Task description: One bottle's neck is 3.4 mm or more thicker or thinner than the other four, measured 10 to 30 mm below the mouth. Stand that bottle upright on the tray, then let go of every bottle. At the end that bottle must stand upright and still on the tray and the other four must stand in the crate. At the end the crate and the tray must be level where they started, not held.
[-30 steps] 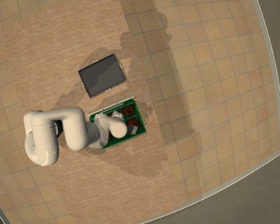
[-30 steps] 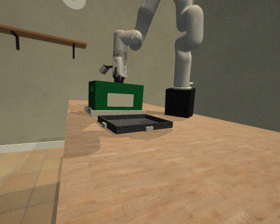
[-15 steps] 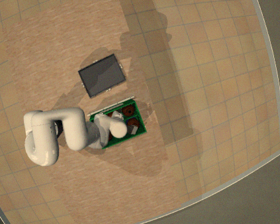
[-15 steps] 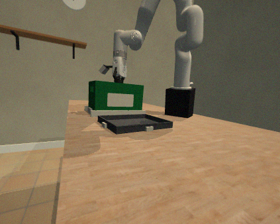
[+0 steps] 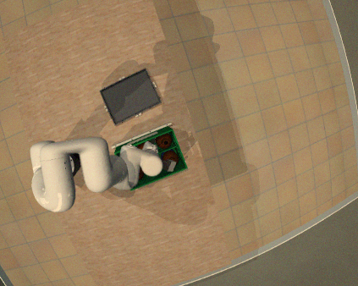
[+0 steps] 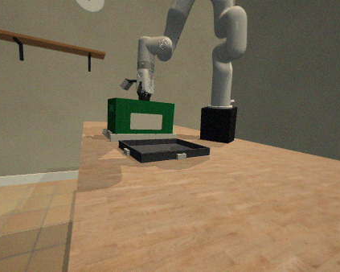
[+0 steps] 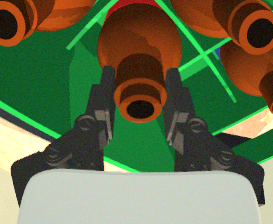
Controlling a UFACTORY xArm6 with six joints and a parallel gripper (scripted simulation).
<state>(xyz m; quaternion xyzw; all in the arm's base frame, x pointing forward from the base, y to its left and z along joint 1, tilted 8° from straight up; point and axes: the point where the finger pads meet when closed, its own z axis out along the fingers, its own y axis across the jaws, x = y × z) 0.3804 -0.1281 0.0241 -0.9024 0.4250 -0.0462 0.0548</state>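
Right now the brown bottle is 70 mm below my hand. Round my hand: tray: 40 mm ahead, 250 mm to the left, 150 mm below; then green crate: 40 mm to the right, 70 mm below.
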